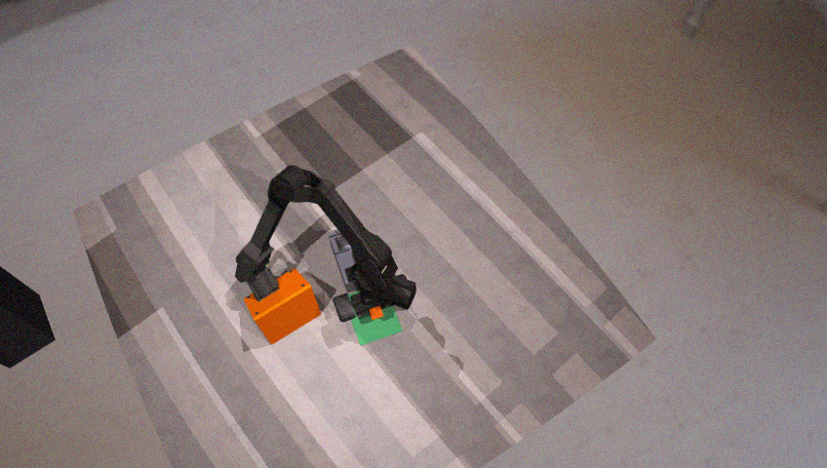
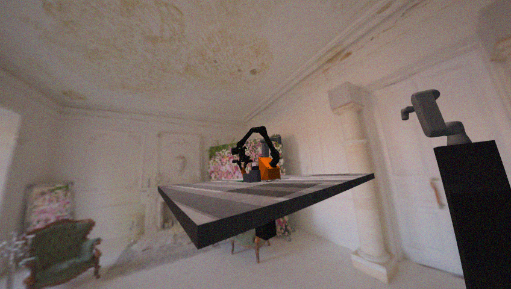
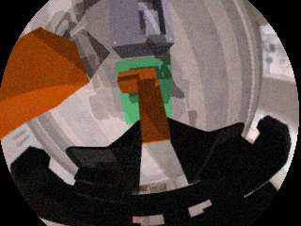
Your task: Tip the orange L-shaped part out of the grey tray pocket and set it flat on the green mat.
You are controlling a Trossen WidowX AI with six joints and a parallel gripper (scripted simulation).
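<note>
The orange L-shaped part lies 40 mm to the left of my gripper tip, 30 mm below it and 10 mm behind it. The rest, counted from my gripper tip: green mat (110 mm below, 20 mm to the left).
</note>
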